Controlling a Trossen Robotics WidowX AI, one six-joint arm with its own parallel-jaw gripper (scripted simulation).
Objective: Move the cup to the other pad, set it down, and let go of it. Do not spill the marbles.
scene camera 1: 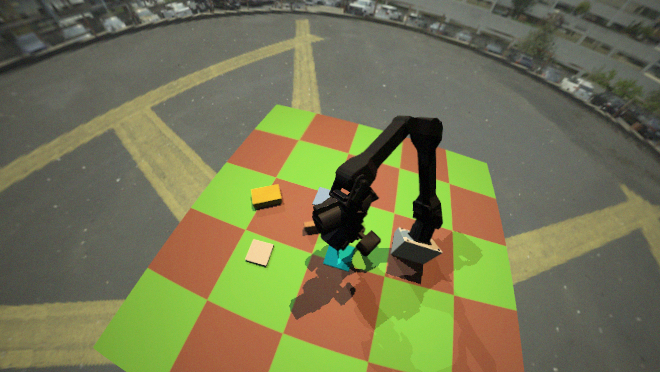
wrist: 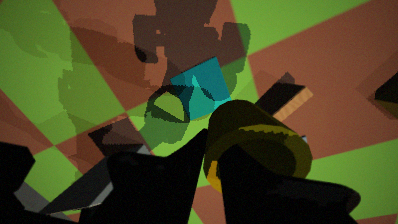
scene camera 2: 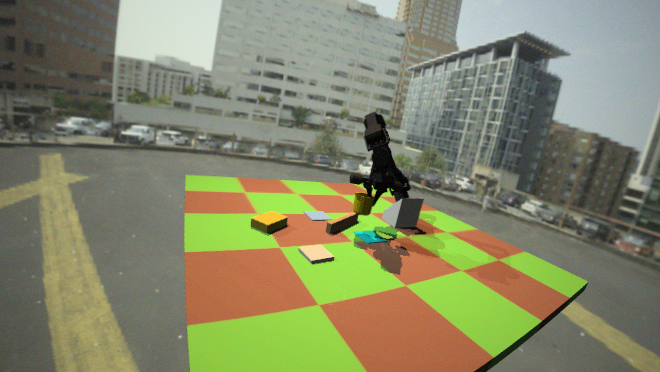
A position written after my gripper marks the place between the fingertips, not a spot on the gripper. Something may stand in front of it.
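Observation:
My gripper's in scene camera 1 at [scene camera 1: 344, 235], then there's the same gripper at [wrist: 212, 133] and again at [scene camera 2: 370, 205], and I can see a teal pad [wrist: 201, 89] as well.

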